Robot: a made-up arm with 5 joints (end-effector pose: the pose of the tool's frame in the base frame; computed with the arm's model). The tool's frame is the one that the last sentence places. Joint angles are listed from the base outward.
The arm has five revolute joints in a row. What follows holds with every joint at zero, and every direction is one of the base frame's.
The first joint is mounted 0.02 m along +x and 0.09 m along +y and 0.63 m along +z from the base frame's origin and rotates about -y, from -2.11 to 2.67 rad.
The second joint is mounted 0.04 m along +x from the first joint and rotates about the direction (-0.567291, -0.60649, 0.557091), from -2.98 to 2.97 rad.
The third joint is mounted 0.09 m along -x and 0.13 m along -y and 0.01 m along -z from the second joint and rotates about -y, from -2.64 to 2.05 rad.
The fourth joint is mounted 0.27 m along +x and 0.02 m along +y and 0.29 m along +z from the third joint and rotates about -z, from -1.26 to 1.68 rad.
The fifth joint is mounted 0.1 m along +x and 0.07 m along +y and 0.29 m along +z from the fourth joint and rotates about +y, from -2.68 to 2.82 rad.
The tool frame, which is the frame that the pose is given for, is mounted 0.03 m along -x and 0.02 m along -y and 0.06 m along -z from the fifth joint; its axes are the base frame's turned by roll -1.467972, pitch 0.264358 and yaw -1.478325 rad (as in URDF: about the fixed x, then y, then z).
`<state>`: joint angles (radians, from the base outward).
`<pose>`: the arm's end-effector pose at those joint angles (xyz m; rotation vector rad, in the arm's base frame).
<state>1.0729 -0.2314 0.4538 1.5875 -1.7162</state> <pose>-0.4847 -0.2618 0.9452 -1.8449 0.2615 2.4878</pose>
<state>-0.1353 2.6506 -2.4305 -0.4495 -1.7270</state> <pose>0.7011 0.3214 0.7474 -1.5749 -0.7816 -1.0599</pose>
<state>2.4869 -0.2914 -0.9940 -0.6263 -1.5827</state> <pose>-0.3793 0.0339 1.0925 0.6369 -1.3044 -0.3479</pose>
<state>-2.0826 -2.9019 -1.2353 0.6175 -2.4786</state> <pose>-0.1586 0.6445 0.9590 0.6996 -0.8970 0.1268</pose>
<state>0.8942 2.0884 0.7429 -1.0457 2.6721</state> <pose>-0.3307 -0.2412 0.1307 -0.1641 -0.0565 2.7644</pose>
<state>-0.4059 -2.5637 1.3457 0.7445 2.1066</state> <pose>0.1829 -0.5396 1.0890 -1.7845 -1.7836 -0.5709</pose>
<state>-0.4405 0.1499 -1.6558 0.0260 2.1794</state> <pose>0.4110 0.0412 0.0603 0.3258 -0.5913 -1.1342</pose>
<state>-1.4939 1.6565 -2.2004 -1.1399 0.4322</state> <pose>0.0295 0.1582 0.0308 1.4162 -0.7773 -1.4471</pose>
